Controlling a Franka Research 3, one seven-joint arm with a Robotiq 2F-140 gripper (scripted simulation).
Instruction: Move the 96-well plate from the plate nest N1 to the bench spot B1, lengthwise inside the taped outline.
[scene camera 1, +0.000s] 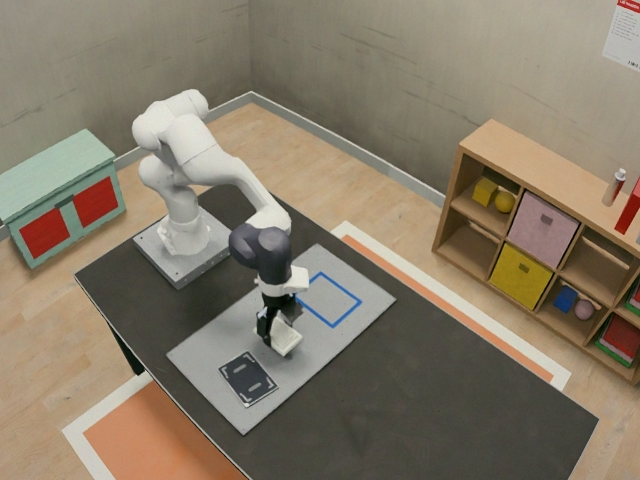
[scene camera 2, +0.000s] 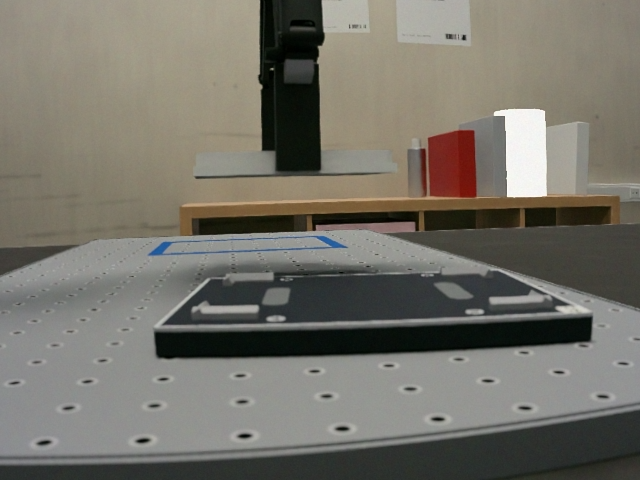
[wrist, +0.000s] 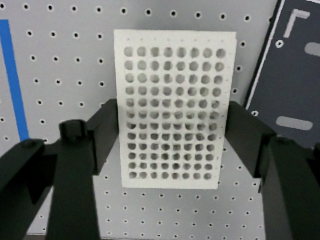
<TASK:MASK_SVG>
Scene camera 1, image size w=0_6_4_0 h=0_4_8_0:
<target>gripper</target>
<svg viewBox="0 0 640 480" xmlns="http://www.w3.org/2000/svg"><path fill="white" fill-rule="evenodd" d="M296 293L273 297L262 292L264 307L261 312L256 313L256 333L263 338L263 343L269 348L271 347L270 331L274 318L276 318L279 311L278 307L285 305L291 300L296 303Z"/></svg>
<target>white 96-well plate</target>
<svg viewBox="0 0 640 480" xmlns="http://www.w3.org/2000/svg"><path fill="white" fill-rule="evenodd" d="M276 317L270 331L271 347L285 356L303 340L303 337Z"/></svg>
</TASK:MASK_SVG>
